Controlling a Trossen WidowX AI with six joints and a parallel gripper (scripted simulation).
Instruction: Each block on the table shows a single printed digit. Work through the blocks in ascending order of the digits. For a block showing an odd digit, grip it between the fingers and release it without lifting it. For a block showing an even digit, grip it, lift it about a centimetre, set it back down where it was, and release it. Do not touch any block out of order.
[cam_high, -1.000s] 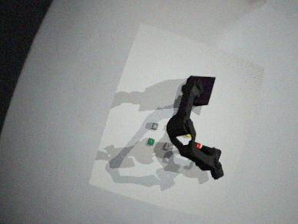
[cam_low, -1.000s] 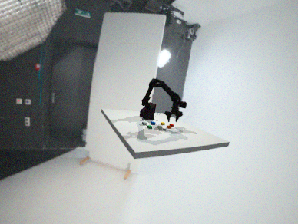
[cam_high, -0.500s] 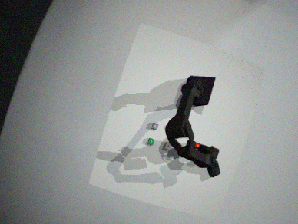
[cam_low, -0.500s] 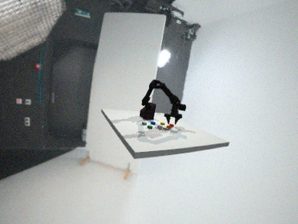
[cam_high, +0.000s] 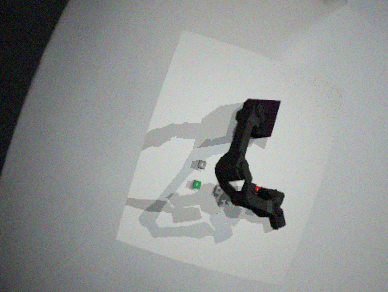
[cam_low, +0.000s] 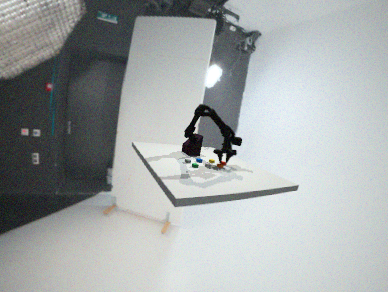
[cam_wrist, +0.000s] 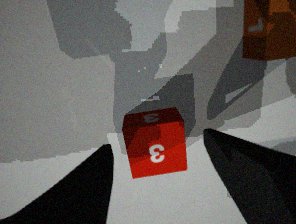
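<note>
My gripper tip is right at the red block. The rest, counted from my gripper tip: yellow block 50 mm behind, 70 mm to the right; then white block 70 mm ahead, 170 mm to the right; then orange block 60 mm ahead, 70 mm to the right.
</note>
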